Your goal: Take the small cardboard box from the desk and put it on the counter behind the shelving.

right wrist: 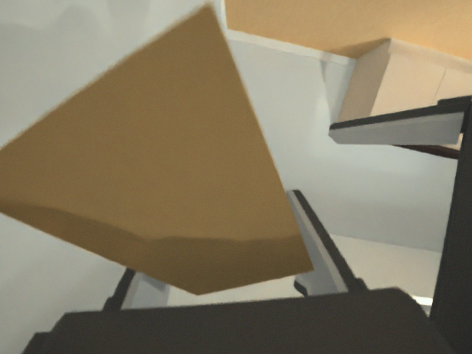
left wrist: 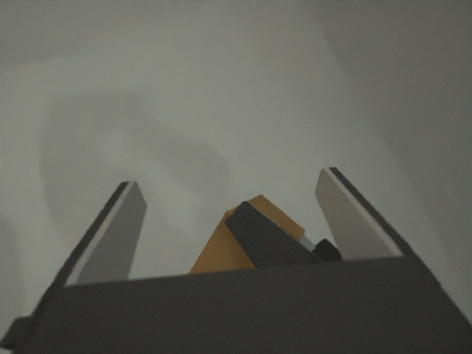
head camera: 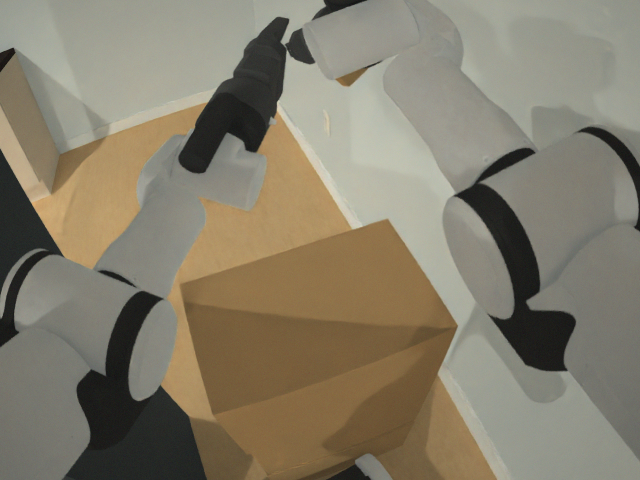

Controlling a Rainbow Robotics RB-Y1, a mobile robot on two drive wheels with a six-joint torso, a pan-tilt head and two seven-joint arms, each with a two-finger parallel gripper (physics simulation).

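Frame: origin at the robot's base, x ahead, y left, z up, level; millimetres.
Where they show: left gripper, fingertip midpoint: (right wrist: 318,204) (left wrist: 231,186) (head camera: 280,46); right gripper, fingertip midpoint: (left wrist: 248,211).
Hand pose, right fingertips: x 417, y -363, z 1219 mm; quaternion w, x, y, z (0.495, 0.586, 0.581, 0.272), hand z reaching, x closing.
After its pixels a point has its place.
The small cardboard box (head camera: 352,76) {x 340, y -371, z 1175 mm} (left wrist: 215,250) {x 401, y -346, z 1184 mm} (right wrist: 150,150) is tilted and held in my right gripper (right wrist: 232,204) {x 417, y -363, z 1219 mm}. In the head camera a corner of the box shows below the right wrist, and the rest is hidden. My right gripper is shut on the box; its fingers are mostly hidden by the wrist there. My left gripper (head camera: 281,21) (left wrist: 231,186) {x 438, y -304, z 1213 mm} is open and empty. It is raised near the right gripper, and one of its fingers shows at the right of the right wrist view. The desk, the counter and the shelving cannot be made out.
A large brown carton (head camera: 289,356) {x 184, y -149, z 811 mm} fills the lower middle of the head camera, below both forearms. A tall beige cabinet (head camera: 32,129) {x 2589, y 618, z 402 mm} (right wrist: 407,82) {x 2345, y 920, z 365 mm} stands by the wall. Pale walls (head camera: 139,46) {x 2763, y -256, z 598 mm} meet the tan floor (head camera: 289,206) {x 1325, y -640, z 1 mm}. A dark surface (head camera: 160,434) {x 340, y 220, z 398 mm} lies at the lower left.
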